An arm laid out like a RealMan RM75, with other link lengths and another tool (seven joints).
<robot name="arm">
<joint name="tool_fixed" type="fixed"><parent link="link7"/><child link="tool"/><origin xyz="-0.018 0.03 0.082" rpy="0 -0.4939 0.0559"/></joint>
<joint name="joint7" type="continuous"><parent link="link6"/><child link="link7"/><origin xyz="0 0 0.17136"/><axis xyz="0 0 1"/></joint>
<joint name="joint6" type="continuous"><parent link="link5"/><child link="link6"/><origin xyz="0 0 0"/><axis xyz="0 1 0"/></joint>
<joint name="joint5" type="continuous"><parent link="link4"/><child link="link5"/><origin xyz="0 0 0.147"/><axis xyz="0 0 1"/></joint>
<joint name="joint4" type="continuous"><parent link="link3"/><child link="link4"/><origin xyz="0 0 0"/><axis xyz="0 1 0"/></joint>
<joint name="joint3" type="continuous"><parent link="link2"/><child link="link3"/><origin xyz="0 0 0.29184"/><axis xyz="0 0 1"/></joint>
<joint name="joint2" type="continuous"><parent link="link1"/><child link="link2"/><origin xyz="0 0 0"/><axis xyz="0 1 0"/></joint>
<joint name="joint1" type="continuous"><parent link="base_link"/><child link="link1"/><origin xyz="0 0 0.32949"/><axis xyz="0 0 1"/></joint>
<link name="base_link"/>
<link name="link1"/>
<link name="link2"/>
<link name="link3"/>
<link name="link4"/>
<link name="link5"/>
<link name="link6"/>
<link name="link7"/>
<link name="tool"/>
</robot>
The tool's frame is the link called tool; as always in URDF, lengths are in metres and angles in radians. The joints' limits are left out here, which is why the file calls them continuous.
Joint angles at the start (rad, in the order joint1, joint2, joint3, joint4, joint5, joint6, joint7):
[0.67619 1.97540 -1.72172 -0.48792 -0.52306 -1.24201 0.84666]
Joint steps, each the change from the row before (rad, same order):
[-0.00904 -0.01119 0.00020 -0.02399 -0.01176 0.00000 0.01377]
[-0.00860 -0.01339 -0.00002 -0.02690 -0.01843 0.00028 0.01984]
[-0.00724 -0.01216 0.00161 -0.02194 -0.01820 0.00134 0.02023]
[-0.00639 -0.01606 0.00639 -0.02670 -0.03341 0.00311 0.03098]
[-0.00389 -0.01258 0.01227 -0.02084 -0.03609 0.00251 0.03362]
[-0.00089 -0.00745 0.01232 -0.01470 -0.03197 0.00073 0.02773]
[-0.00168 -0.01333 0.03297 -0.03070 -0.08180 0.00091 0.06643]
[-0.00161 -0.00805 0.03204 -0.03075 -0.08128 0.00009 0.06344]
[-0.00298 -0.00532 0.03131 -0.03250 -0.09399 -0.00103 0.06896]
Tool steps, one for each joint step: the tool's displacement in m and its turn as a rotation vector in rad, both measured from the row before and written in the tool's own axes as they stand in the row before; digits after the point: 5 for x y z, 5 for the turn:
[-0.00375 0.00079 -0.00163 -0.01146 0.00153 -0.00031]
[-0.00344 0.00155 -0.00202 -0.01574 0.00663 0.00252]
[-0.00258 0.00073 -0.00225 -0.01098 0.00888 0.00314]
[-0.00208 0.00074 -0.00309 -0.01569 0.01867 0.00448]
[-0.00131 -0.00007 -0.00262 -0.00978 0.01880 0.00668]
[-0.00043 0.00041 -0.00138 -0.00847 0.01505 0.00664]
[0.00090 0.00090 -0.00384 -0.01569 0.04013 0.01614]
[0.00228 0.00166 -0.00334 -0.01384 0.03994 0.01492]
[0.00549 0.00283 -0.00495 -0.01367 0.05213 0.01709]

